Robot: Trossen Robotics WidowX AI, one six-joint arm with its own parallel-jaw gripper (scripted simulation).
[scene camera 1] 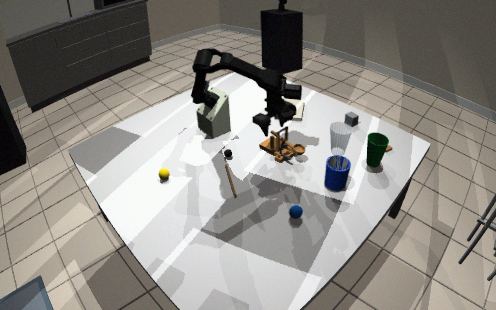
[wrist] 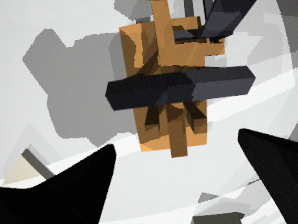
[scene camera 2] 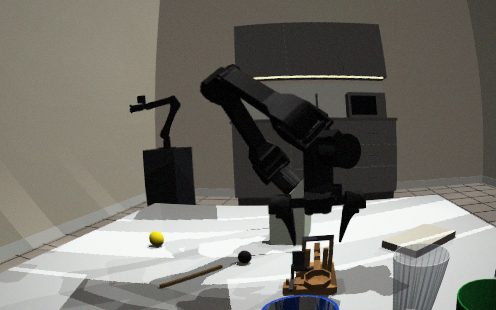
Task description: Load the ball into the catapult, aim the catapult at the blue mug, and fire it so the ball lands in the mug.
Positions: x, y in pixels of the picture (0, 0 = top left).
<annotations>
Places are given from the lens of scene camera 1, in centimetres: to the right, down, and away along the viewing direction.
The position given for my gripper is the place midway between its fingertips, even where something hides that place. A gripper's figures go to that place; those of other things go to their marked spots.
my gripper (scene camera 1: 274, 131): 10, -9, 127
wooden catapult (scene camera 1: 280, 147): 12, -3, 121
</annotations>
